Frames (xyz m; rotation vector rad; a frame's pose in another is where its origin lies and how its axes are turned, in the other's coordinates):
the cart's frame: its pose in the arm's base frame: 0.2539 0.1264 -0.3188 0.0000 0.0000 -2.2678
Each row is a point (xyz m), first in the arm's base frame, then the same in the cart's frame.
Working: the arm's base frame: its pose in the cart's frame: 0.2599 -0.1135 0.3188 0.0000 0.0000 2.2678

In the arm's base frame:
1: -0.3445 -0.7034 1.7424
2: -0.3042 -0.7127 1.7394
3: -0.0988 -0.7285 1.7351
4: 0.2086 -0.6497 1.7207
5: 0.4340 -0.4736 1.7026
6: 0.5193 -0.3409 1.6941
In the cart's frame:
1: 1.0204 0.0738 2.0612
2: 1.0017 0.1107 2.0582
3: 0.8819 0.2783 2.0539
4: 0.6242 0.4635 2.0395
5: 0.3445 0.5232 2.0214
6: 0.1879 0.5035 2.0129

